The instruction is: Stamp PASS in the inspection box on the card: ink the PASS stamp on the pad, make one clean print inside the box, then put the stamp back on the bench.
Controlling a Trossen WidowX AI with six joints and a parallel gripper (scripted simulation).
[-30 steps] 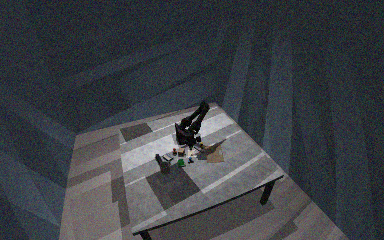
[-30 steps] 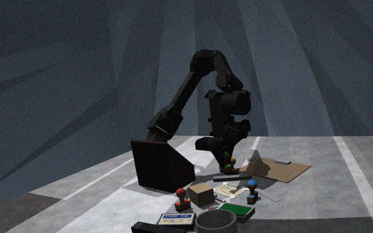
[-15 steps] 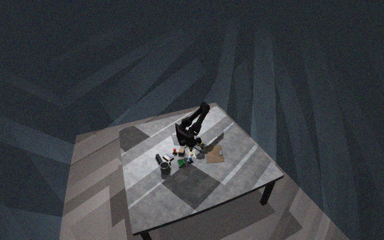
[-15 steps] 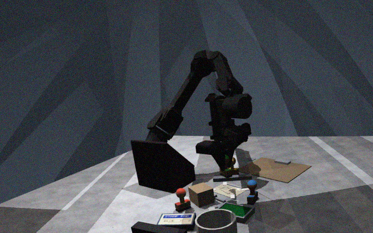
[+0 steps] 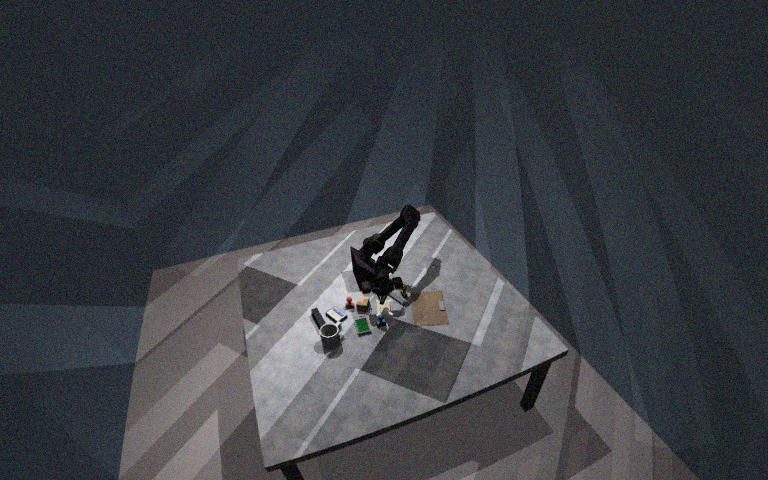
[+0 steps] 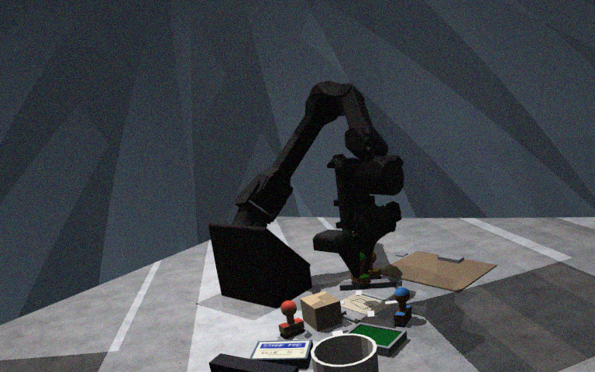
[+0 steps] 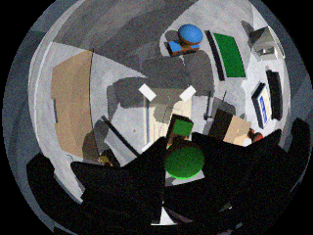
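Right now my gripper tip is 10 mm to the right of the card and 70 mm above it. The rest, counted from my gripper tip: wooden cube: 50 mm behind, 80 mm to the right, 40 mm below; grey bar: 20 mm behind, 90 mm to the left, 60 mm below; green-knobbed stamp: right at my gripper tip.
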